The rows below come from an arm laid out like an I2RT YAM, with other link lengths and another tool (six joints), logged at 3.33 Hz.
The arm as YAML. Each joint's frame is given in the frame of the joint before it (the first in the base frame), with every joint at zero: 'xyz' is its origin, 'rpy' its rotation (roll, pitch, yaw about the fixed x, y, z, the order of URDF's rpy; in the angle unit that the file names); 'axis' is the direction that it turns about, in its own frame. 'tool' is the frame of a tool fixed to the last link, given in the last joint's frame.
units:
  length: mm
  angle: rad
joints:
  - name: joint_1
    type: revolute
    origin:
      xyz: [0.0, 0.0, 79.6]
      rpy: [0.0, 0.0, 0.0]
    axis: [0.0, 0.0, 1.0]
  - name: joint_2
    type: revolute
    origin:
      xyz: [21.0, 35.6, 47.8]
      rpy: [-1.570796, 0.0, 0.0]
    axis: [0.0, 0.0, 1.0]
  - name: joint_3
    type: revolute
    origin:
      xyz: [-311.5, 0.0, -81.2]
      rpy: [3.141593, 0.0, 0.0]
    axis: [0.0, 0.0, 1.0]
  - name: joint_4
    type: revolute
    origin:
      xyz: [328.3, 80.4, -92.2]
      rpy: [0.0, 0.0, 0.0]
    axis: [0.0, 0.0, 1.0]
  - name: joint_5
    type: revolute
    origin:
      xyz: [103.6, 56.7, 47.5]
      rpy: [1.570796, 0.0, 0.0]
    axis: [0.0, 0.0, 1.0]
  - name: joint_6
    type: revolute
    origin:
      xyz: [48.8, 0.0, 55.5]
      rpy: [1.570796, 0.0, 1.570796]
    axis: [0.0, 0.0, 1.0]
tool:
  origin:
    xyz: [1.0, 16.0, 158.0]
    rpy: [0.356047, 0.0, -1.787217]
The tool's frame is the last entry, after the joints.
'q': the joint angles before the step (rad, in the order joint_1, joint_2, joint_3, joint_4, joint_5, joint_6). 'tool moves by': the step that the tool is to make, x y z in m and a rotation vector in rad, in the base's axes. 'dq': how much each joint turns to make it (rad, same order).
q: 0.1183 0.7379 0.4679 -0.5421 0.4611 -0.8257
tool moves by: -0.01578 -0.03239 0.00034 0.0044 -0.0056 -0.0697
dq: -0.1216 -0.0650 -0.0240 -0.0189 -0.0390 -0.0381
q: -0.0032 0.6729 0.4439 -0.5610 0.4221 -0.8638
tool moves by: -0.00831 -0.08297 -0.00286 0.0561 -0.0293 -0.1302
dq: -0.3773 0.0591 0.0023 0.1159 -0.2212 -0.1323
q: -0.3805 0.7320 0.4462 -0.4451 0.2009 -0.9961
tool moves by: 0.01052 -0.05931 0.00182 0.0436 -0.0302 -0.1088
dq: -0.1763 0.1913 0.0792 0.1203 -0.0853 -0.0056
